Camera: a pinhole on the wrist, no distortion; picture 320 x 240 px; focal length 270.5 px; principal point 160.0 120.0 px. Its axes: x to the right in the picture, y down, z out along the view. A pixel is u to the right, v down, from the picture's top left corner.
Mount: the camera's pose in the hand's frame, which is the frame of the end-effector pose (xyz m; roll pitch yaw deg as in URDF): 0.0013 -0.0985 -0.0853 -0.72 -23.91 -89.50
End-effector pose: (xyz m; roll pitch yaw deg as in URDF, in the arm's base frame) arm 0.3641 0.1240 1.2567 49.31 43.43 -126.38
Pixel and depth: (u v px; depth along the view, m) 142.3 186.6 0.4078
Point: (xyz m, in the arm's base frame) 0.0971 0.0132 1.3653
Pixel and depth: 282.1 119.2 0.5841
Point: -0.1479 0.2522 1.4584
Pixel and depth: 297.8 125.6 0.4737
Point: -0.0611 0.2559 1.3857
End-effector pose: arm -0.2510 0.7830 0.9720 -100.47 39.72 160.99
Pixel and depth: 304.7 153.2 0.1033
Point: -0.3387 0.7600 1.0388
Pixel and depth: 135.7 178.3 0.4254
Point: -0.3103 0.5259 0.7876
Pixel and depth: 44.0 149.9 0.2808
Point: -0.2194 0.6691 0.8383
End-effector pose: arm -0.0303 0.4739 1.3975 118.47 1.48 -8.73
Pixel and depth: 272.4 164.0 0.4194
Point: -0.0057 0.1851 1.1433
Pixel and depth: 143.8 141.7 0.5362
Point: -0.0464 0.0568 1.3401
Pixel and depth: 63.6 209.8 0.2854
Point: 0.0414 0.2911 1.4286
